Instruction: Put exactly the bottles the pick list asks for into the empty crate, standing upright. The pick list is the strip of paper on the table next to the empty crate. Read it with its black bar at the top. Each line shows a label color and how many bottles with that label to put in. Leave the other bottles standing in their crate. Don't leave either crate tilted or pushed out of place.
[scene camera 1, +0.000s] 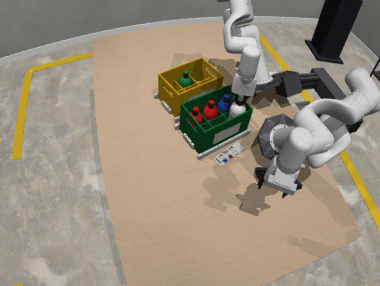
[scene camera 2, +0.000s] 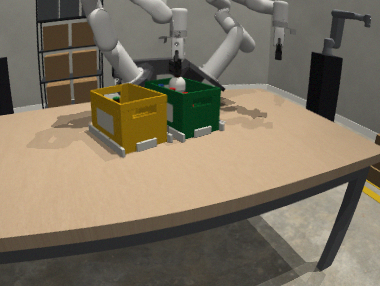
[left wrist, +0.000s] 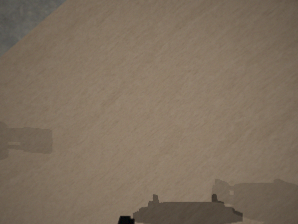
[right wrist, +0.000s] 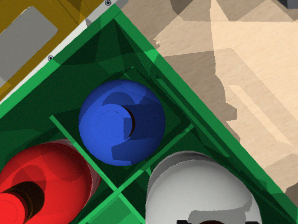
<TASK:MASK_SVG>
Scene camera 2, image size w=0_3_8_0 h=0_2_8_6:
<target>green crate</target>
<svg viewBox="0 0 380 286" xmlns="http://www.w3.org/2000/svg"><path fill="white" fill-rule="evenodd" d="M145 82L145 88L167 95L167 125L185 134L185 139L194 137L194 130L212 126L211 132L219 130L221 88L182 77L186 82L186 92L189 92L183 94L158 85L168 85L171 78Z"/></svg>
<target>yellow crate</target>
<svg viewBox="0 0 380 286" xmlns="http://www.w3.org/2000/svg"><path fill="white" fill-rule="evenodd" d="M90 91L92 125L123 147L125 154L137 151L136 143L157 138L157 144L167 142L166 94L131 83ZM120 103L103 95L120 92Z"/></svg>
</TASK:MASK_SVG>
